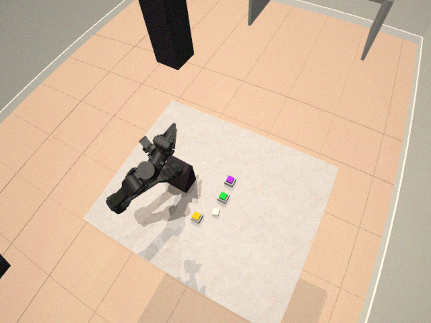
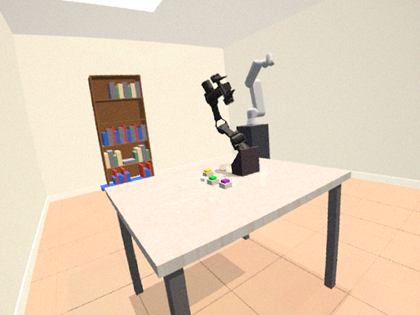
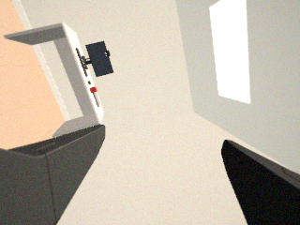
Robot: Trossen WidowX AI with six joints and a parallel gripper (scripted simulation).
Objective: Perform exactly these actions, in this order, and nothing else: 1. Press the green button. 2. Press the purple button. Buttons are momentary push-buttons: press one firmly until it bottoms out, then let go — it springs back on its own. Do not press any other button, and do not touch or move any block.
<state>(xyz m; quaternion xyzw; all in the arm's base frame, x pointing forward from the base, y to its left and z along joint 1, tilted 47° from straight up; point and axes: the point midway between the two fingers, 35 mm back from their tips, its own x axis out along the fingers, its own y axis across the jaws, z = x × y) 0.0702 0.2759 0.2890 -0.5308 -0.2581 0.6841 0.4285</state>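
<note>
Now: gripper tip 50 cm above the green button, 18 cm short of it and 1 cm to the right of it. From my gripper tip the other things lie so: yellow button: 50 cm below, 15 cm to the right, 12 cm ahead; then purple button: 50 cm below, 16 cm ahead, 11 cm to the left; then small white block: 52 cm below, 19 cm ahead, 7 cm to the right.
</note>
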